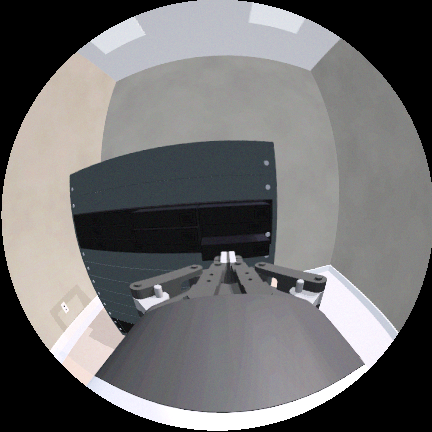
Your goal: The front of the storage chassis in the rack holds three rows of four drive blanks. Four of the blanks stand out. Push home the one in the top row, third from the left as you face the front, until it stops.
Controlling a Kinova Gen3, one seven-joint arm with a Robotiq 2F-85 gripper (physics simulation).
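Frame: origin at the arm's base, x right, y ahead, z up, level; centimetres.
Where they show: gripper, fingertip midpoint: (227, 259).
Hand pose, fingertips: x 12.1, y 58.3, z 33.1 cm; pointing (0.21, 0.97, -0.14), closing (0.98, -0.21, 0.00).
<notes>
Each offset is from my fingertips to the top centre of the thing. "*": to the spot under its first point.
The storage chassis @(* dx -22.7, dy +13.8, dz +0.6 cm) (105, 232) is a near-black band across the rack, and its blanks are hard to tell apart. The top-row blank third from the left (167, 218) seems to lie left of the upright seam, with a faint lighter edge along its top; how far it stands out I cannot tell. A blank @(dx +3.7, dy +12.4, dz -0.8 cm) (235, 248) at the lower right plainly stands out, its top face showing. My gripper (227, 259) is shut and empty. Its pale fingertips show over the lower edge of that lower-right blank, right of and below the top-row one; contact cannot be made out.
The rack @(dx -10.7, dy +27.8, dz +16.1 cm) (175, 185) has dark grey panels above and below the chassis, with round screws along both sides. Its right edge is near the fingers' line. A grey wall (215, 105) stands behind, a beige wall (50, 175) at the left, and pale floor (350, 310) shows lower right.
</notes>
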